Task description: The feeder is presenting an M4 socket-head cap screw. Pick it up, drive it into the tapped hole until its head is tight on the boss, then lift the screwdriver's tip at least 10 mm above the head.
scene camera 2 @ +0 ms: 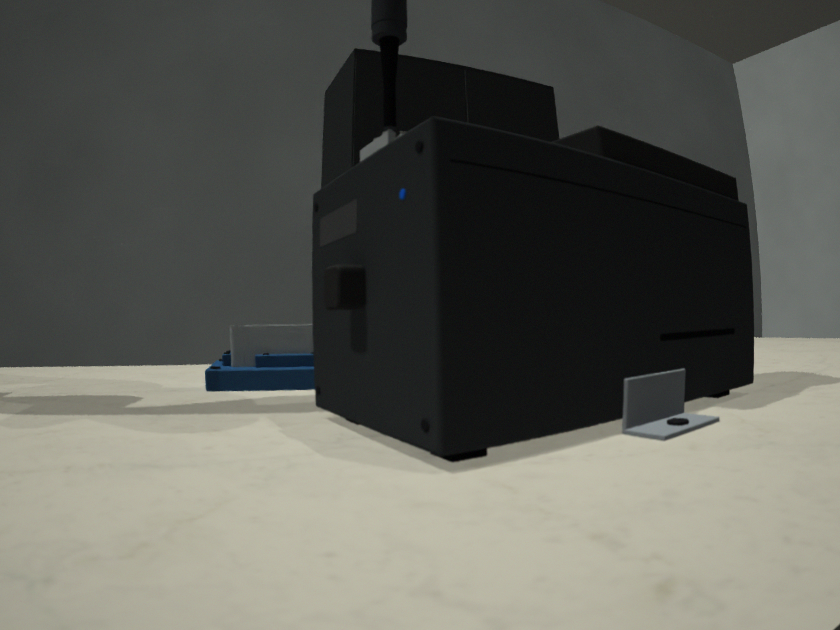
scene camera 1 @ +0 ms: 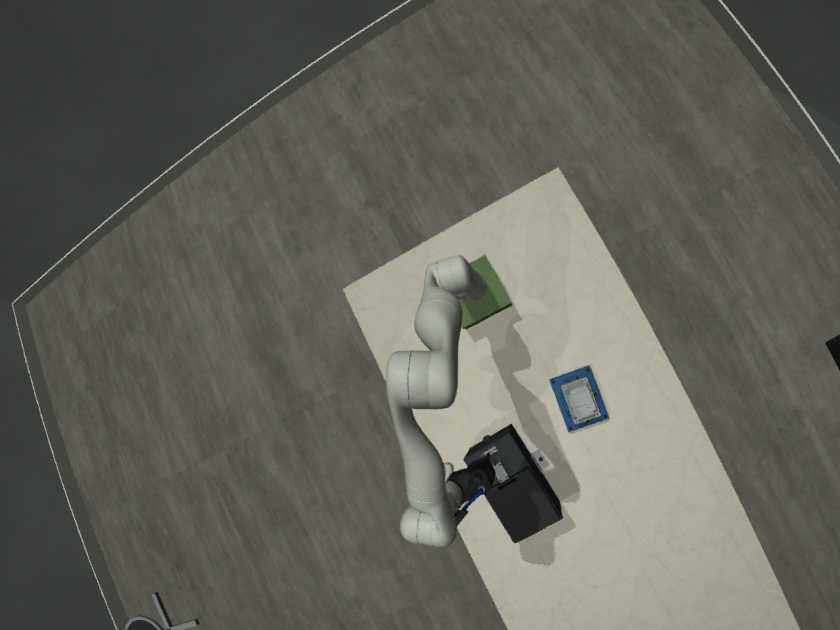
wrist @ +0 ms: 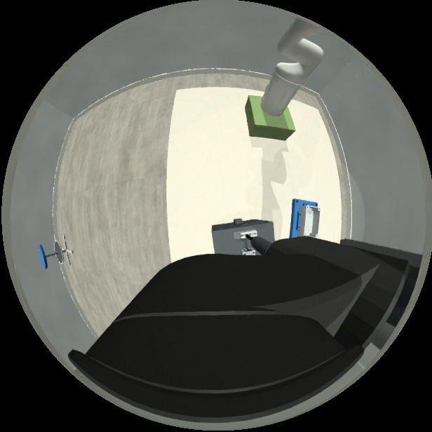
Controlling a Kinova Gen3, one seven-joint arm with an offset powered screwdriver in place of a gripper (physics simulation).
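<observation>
The black screw feeder (scene camera 1: 525, 505) (scene camera 2: 583, 284) (wrist: 222, 241) stands on the pale table, with a light metal pick-up block (scene camera 2: 377, 147) on its top. My screwdriver tip (scene camera 2: 389, 127) (wrist: 247, 236) points down and is at the top of that block, apparently touching it. The cap screw cannot be made out in any view, so whether the tip holds it cannot be told. The light grey housing (scene camera 1: 581, 400) (scene camera 2: 271, 339) (wrist: 310, 220) sits in the blue fixture (scene camera 1: 561, 389) (scene camera 2: 261, 381) (wrist: 296, 215), away from the tip. Its tapped hole is too small to make out.
A tall black hopper (scene camera 2: 413, 88) rises on the feeder behind the tip. A small grey bracket (scene camera 1: 540, 459) (scene camera 2: 652, 400) stands beside the feeder. The arm's base is on a green block (scene camera 1: 495, 291) (wrist: 271, 131). A stool (wrist: 59, 252) stands on the floor.
</observation>
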